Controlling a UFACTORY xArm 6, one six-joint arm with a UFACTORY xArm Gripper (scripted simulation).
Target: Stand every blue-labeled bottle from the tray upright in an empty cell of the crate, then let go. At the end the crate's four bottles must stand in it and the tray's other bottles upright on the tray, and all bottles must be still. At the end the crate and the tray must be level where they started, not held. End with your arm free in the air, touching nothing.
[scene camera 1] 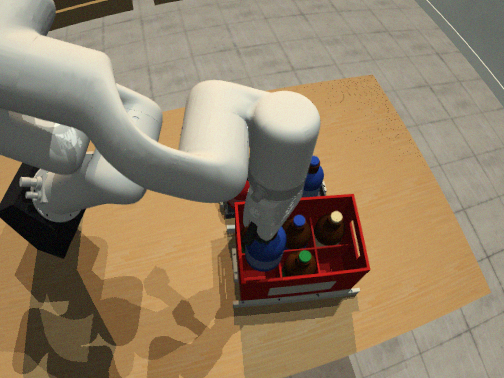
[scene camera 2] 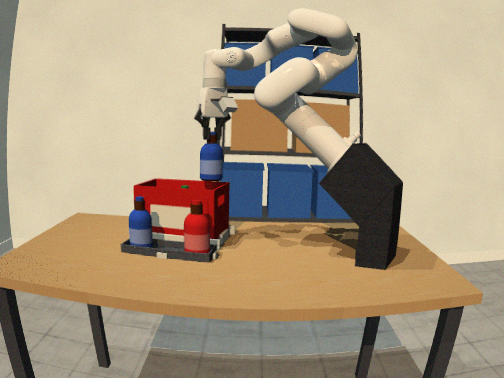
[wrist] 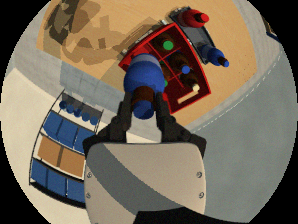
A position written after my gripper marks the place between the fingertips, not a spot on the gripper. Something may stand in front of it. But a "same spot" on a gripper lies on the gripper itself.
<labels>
My gripper shows in scene camera 1 (267,229), in scene camera 2 and in the wrist view. A blue-labeled bottle shows in scene camera 1 (262,257), in scene camera 2 (211,155) and in the wrist view (144,78). A red crate shows in scene camera 1, in scene camera 2 (168,207) and in the wrist view. The same spot on the red crate: (wrist: 173,91) is (scene camera 1: 350,268). One and the same spot on my gripper: (scene camera 2: 206,129) is (wrist: 167,113).
</labels>
